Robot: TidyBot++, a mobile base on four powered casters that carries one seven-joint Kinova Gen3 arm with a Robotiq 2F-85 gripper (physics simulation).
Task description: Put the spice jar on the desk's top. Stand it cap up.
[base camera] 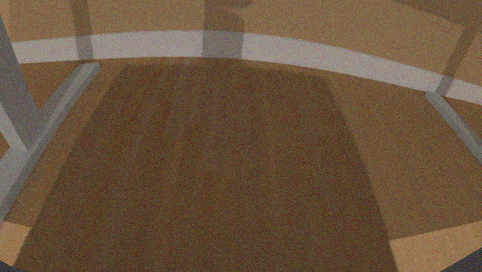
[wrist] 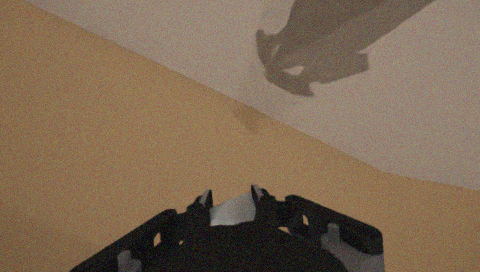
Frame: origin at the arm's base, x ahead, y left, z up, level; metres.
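Where they show: gripper, fingertip midpoint: (wrist: 232, 196).
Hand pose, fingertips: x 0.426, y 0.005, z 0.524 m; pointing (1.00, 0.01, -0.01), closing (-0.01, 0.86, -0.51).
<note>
After its pixels a point has its place.
My gripper (wrist: 232, 196) {x 0.426, y 0.005, z 0.524 m} is at the bottom of the wrist view, shut on a pale grey-white thing, the spice jar (wrist: 233, 210) {x 0.388, y 0.004, z 0.522 m}. A small part of the jar shows between the fingertips; its cap and which way up it is cannot be made out. Grey metal legs, which look like the desk's, show in the base view: an upright (base camera: 16, 75) {x 0.448, y 0.413, z -0.229 m} with a foot bar (base camera: 60, 112) at the left and another foot bar (base camera: 456, 124) at the right. The desk's top cannot be made out for certain.
In the base view a white baseboard (base camera: 165, 45) {x 0.854, y 0.201, z -0.357 m} runs along the tan wall (base camera: 150, 15) {x 0.868, y 0.253, z -0.255 m}, behind the shaded wooden floor (base camera: 215, 165) {x 0.423, y 0.013, z -0.397 m}. In the wrist view a pale surface (wrist: 175, 35) {x 0.569, y -0.215, z 0.323 m} carries a gripper-shaped shadow at upper right and meets a tan surface (wrist: 100, 140) {x 0.862, y -0.464, z 0.676 m} along a slanting edge.
</note>
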